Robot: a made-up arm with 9 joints. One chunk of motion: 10 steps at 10 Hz.
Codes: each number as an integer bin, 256 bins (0 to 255) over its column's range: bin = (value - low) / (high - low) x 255, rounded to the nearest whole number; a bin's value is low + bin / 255 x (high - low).
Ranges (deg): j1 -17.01..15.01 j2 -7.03..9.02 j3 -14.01..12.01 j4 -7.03..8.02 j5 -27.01..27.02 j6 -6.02..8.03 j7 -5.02..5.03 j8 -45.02..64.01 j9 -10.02..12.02
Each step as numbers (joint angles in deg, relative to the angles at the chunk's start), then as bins.
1 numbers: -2.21 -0.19 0.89 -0.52 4.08 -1.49 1.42 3.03 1.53
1 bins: 118 109 146 110 147 82 163 112 134
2 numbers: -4.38 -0.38 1.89 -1.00 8.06 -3.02 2.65 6.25 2.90
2 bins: 101 106 156 102 166 54 195 120 149
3 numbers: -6.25 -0.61 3.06 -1.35 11.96 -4.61 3.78 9.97 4.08
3 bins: 86 102 167 96 184 26 223 129 163
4 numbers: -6.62 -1.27 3.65 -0.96 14.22 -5.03 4.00 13.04 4.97
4 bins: 83 92 173 103 195 18 229 136 173
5 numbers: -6.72 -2.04 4.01 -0.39 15.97 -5.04 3.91 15.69 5.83
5 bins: 82 79 177 113 203 18 227 142 183
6 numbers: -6.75 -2.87 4.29 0.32 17.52 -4.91 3.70 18.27 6.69
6 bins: 82 66 179 125 210 20 221 148 193
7 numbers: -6.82 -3.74 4.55 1.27 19.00 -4.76 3.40 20.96 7.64
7 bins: 81 52 182 141 217 23 214 154 204
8 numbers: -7.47 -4.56 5.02 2.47 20.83 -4.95 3.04 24.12 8.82
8 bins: 76 39 186 161 226 19 205 162 218
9 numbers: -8.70 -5.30 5.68 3.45 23.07 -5.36 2.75 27.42 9.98
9 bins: 66 27 193 178 236 12 197 169 231
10 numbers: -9.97 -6.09 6.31 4.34 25.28 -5.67 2.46 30.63 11.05
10 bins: 56 15 199 193 247 6 190 177 244
